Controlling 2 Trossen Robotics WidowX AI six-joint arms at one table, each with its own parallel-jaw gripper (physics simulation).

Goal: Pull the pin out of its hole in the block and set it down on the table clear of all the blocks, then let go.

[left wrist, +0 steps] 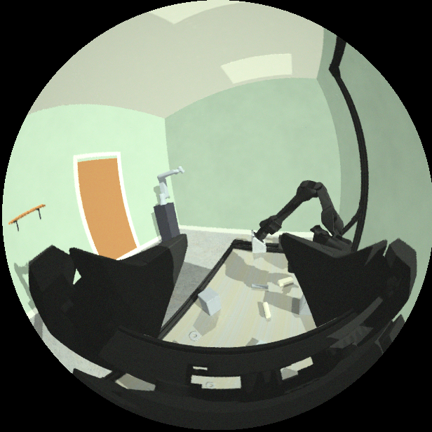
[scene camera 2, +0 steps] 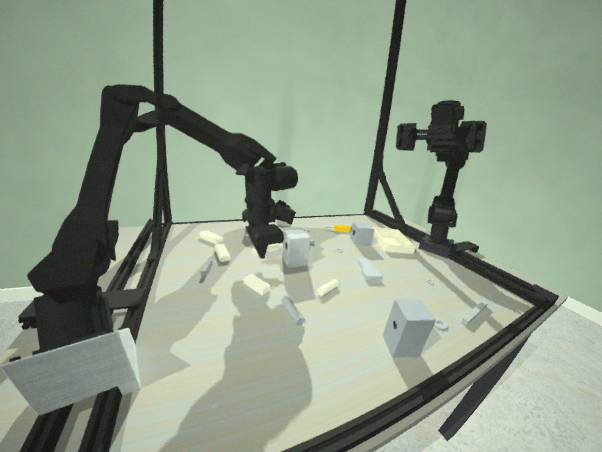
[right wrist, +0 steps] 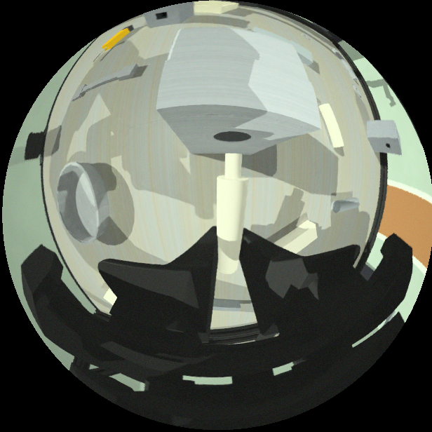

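Where they show: left gripper, between the fingertips: (scene camera 2: 430,129); right gripper, between the fingertips: (scene camera 2: 261,256); left arm's base, origin of its link: (scene camera 2: 437,240); right arm's base, origin of its link: (scene camera 2: 78,342).
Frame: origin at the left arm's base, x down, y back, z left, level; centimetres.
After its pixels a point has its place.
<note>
The cream pin (right wrist: 232,205) has a thick body and a thinner end towards the block. My right gripper (scene camera 2: 262,252) {z -30.7, x 0.9, y -52.9 cm} (right wrist: 226,230) is shut on its thick body. The pale grey block (scene camera 2: 298,249) {z -24.6, x -1.6, y -46.4 cm} (right wrist: 215,75) stands beside the fingers. In the right wrist view its round hole (right wrist: 232,136) shows dark and open, and the pin's thin end lies below it in the picture, at the block's lower edge; whether the tip runs on behind that edge is hidden. My left gripper (scene camera 2: 442,135) {z -3.6, x -32.0, y -35.1 cm} (left wrist: 235,238) is open and empty, high above the table's right side.
A grey block (scene camera 2: 362,234) {z -20.3, x -0.5, y -20.2 cm} (right wrist: 170,15) stands at the back beside a yellow piece (scene camera 2: 342,228) {z -31.0, x 2.2, y -14.5 cm} (right wrist: 116,39) and a cream tray (scene camera 2: 400,251) {z -8.5, x 2.9, y -14.4 cm}. A larger grey block (scene camera 2: 409,327) {z 5.1, x -3.3, y -55.0 cm} (left wrist: 209,301) stands front right. A grey ring (right wrist: 103,200) and several cream and grey pieces lie around.
</note>
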